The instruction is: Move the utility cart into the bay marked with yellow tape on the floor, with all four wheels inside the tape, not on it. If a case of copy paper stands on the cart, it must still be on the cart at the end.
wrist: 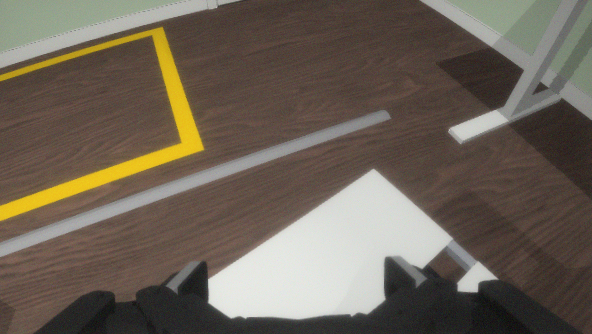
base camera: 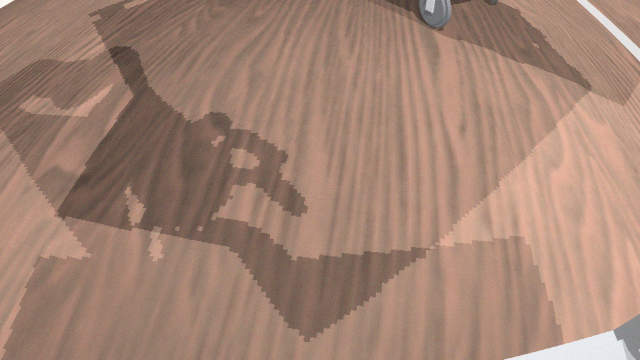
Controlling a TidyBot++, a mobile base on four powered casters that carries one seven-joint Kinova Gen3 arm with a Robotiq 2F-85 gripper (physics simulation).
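Places are measured from the arm's base along level axes (x ahead, y left, z up), in centimetres.
Where they show: gripper, fingertip midpoint: [wrist: 296, 279].
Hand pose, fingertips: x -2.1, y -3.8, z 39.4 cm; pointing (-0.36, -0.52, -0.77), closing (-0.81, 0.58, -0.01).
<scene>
After its pixels a point has its place.
The yellow-taped bay [wrist: 174, 90] {x -26.2, y -134.1, z -39.6 cm} lies on the floor at the left of the wrist view; its near right corner and part of the far side show. No cart wheels show on the part of it in view. In the base camera view a grey caster wheel [base camera: 436, 11] {x 86.6, y -31.3, z -35.0 cm} stands at the top edge, right of the middle, with part of a second one beside it. I cannot tell for certain that they are the cart's. The cart's body and a case of paper are not recognisable. My gripper [wrist: 296, 279] {x -2.1, y -3.8, z 39.4 cm} is open, its fingers wide apart over a white flat panel with nothing between them.
A long raised grey strip [wrist: 200, 179] {x -12.5, y -76.9, z -38.8 cm} runs along the bay's near side and ends right of it. The white panel [wrist: 340, 225] lies below my gripper. A stand with a white foot [wrist: 477, 126] is at right by the wall. A white line [base camera: 610, 26] {x 103.3, y -102.9, z -39.0 cm} crosses the top right.
</scene>
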